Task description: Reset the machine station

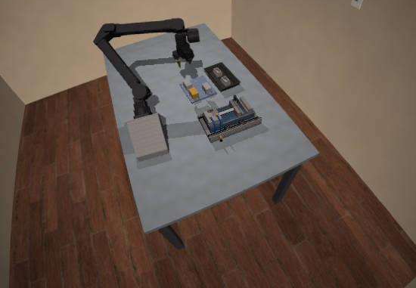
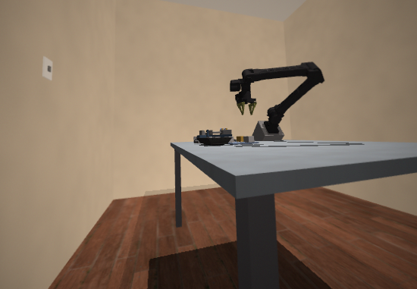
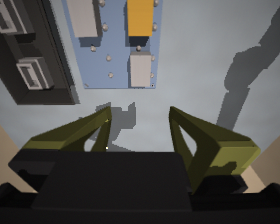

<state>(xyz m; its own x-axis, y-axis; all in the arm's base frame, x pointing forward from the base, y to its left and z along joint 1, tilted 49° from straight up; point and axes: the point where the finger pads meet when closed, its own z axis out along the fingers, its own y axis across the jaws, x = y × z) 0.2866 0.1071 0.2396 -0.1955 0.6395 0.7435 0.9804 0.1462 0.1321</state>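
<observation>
The yellow brass blank is 20 mm ahead of my hand, 90 mm to the right of it and 160 mm below it. Also, from my hand: blue vise base: 150 mm ahead, 330 mm to the right, 140 mm below.
</observation>
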